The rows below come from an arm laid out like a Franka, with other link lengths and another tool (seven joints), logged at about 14 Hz.
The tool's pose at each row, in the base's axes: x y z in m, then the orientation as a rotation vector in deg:
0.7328 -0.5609 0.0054 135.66 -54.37 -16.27
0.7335 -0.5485 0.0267 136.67 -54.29 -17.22
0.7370 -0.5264 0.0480 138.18 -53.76 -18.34
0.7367 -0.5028 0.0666 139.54 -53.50 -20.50
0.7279 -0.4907 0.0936 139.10 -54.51 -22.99
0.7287 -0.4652 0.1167 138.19 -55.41 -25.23
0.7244 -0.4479 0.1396 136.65 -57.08 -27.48
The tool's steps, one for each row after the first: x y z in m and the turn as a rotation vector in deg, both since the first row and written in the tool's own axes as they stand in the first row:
-0.0077 0.0046 -0.0230 0.69 -0.82 -0.61
-0.0201 0.0019 -0.0511 1.65 -1.71 -1.70
-0.0363 -0.0010 -0.0763 2.41 -3.38 -2.79
-0.0506 0.0124 -0.1001 1.98 -5.33 -2.56
-0.0673 0.0103 -0.1301 1.16 -7.01 -2.20
-0.0820 0.0158 -0.1545 0.10 -8.84 -1.15

